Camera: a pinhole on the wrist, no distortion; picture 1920 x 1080 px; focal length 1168.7 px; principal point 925.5 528.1 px. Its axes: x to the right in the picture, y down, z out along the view. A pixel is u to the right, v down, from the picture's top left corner.
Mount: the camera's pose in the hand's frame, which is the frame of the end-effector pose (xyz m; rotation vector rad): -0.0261 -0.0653 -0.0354 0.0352 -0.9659 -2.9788
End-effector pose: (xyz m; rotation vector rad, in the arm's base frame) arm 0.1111 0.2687 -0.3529 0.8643 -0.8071 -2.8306
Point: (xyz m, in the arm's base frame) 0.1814 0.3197 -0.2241
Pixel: 1796.8 525.9
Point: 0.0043 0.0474 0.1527
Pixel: 1073.5 93.9
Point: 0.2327 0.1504 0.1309
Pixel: 1655.6 69.6
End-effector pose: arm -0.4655 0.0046 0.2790 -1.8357 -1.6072 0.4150
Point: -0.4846 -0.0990 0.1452
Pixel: 1550.6 235.1
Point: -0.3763 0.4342 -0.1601
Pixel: 113.3 356.4
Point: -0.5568 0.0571 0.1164
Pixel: 754.2 775.5
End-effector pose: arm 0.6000 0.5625 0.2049 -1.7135 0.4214 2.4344
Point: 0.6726 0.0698 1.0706
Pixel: outside the picture
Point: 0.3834 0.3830 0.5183
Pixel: 1400.7 211.9
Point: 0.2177 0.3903 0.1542
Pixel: 324.1 316.4
